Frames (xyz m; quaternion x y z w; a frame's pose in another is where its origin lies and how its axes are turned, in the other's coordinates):
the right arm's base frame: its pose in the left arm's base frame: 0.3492 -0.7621 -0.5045 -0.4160 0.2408 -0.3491 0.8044
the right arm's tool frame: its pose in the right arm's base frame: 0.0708 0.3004 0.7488 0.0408 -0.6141 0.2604 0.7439
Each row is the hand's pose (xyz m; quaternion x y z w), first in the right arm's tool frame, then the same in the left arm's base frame.
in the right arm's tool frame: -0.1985 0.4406 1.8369 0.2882 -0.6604 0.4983 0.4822
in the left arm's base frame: -0.2174 1.0095 0.2216 0.0587 -0.4008 0.8664 0.2921
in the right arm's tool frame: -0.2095 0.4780 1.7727 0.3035 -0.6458 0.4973 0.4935
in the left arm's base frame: -0.1969 0.9831 0.1543 0.0643 -0.3883 0.8648 0.3118
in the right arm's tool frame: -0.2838 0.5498 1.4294 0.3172 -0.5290 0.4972 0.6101
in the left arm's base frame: -0.0818 0.7627 -0.1039 0.0032 -0.3116 0.8406 0.4431
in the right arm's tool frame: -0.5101 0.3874 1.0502 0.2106 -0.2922 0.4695 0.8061
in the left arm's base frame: -0.0387 0.3092 -0.2216 -0.2119 -0.1853 0.7302 0.6225
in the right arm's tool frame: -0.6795 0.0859 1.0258 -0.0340 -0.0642 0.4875 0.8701
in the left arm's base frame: -0.1218 0.0370 -0.0235 -0.4968 -0.0448 0.6064 0.6192
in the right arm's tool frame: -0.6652 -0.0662 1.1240 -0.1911 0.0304 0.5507 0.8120
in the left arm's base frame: -0.1414 0.0232 0.1565 -0.6385 0.0452 0.5738 0.5108
